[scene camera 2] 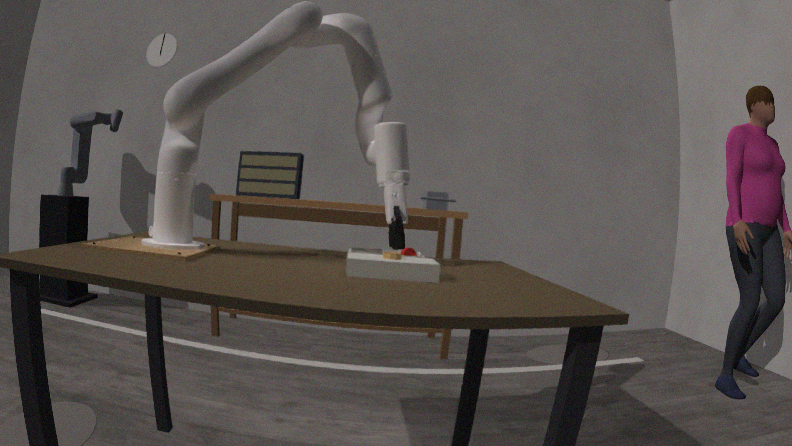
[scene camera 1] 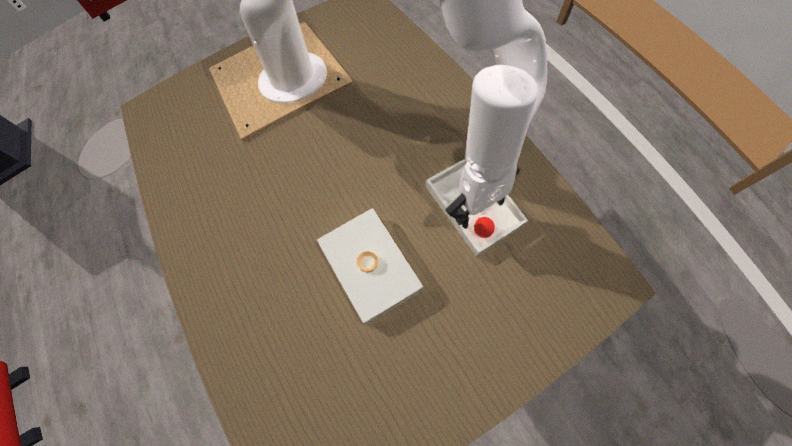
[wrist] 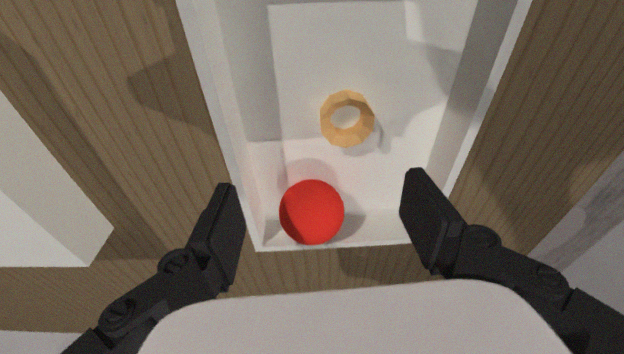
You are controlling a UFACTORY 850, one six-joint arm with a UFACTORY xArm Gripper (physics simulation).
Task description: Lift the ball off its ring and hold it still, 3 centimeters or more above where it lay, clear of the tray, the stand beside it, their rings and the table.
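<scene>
The red ball (scene camera 1: 484, 227) (scene camera 2: 408, 251) (wrist: 311, 212) lies inside the white tray (scene camera 1: 502, 238) (wrist: 216, 100), near one end wall and beside the left wall in the wrist view. It is off the tray's orange ring (wrist: 347, 138), which lies on the tray floor a little apart from it; the gripper hides this ring in scene camera 1. My gripper (scene camera 1: 482, 212) (scene camera 2: 396, 247) (wrist: 321, 198) is wide open and empty above the tray. In the wrist view the ball shows between the spread fingers, closer to the left one. The height gap between fingertips and ball is hard to tell.
The white stand (scene camera 1: 382, 293) (scene camera 2: 387, 269) (wrist: 50, 200) is beside the tray, with another orange ring (scene camera 1: 359, 261) (scene camera 2: 391, 255) on top. The tray's raised walls surround the ball. The arm's base plate (scene camera 1: 238, 94) is at the table's far end.
</scene>
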